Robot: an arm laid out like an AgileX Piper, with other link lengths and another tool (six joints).
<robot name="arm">
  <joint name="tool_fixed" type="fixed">
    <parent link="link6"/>
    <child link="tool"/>
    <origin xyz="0.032 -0.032 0.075" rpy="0.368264 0 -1.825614"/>
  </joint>
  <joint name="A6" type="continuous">
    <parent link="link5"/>
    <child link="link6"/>
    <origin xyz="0 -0.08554 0" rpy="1.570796 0 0"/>
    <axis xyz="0 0 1"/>
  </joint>
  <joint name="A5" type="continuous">
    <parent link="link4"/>
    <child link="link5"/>
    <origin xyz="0 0 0" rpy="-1.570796 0 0"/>
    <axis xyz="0 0 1"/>
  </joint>
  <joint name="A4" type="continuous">
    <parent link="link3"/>
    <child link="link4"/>
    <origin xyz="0.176 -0.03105 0" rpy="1.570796 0 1.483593"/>
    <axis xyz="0 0 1"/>
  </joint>
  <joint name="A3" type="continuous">
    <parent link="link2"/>
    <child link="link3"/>
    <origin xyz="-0.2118 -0.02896 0" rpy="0 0 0"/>
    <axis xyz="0 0 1"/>
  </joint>
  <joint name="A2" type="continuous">
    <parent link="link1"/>
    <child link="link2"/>
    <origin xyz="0 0 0" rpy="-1.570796 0 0"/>
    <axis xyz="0 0 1"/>
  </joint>
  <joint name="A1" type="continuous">
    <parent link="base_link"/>
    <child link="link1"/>
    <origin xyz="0 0 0.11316" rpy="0 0 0"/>
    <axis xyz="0 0 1"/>
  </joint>
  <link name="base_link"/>
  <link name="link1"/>
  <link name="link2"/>
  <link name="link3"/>
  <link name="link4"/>
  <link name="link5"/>
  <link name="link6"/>
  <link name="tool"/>
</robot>
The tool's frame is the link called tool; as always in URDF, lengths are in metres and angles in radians. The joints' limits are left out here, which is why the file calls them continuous.
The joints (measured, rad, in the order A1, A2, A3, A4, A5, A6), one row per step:
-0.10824, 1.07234, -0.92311, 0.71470, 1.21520, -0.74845
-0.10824, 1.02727, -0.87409, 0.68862, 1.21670, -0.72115
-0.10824, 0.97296, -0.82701, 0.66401, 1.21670, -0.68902
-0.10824, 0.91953, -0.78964, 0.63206, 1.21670, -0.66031
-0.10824, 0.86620, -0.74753, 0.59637, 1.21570, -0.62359
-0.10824, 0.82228, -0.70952, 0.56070, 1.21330, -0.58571
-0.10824, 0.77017, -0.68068, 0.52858, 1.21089, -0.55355
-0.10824, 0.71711, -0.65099, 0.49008, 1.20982, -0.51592
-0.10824, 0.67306, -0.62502, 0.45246, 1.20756, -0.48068
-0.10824, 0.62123, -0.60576, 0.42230, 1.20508, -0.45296
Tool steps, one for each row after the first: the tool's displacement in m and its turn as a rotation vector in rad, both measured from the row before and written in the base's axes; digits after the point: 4 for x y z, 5 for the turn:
-0.0113, -0.0022, -0.0064, -0.01531, 0.02341, -0.01748
-0.0112, -0.0020, -0.0050, -0.01356, 0.01318, -0.02262
-0.0095, -0.0034, -0.0038, -0.02290, 0.00269, -0.02033
-0.0101, -0.0038, -0.0055, -0.02300, 0.01036, -0.02785
-0.0087, -0.0040, -0.0058, -0.02195, 0.01395, -0.03038
-0.0071, -0.0038, -0.0029, -0.02213, -0.00738, -0.02671
-0.0074, -0.0046, -0.0037, -0.02555, -0.00440, -0.03150
-0.0061, -0.0047, -0.0036, -0.02462, -0.00248, -0.03113
-0.0047, -0.0038, -0.0013, -0.02135, -0.02166, -0.02560

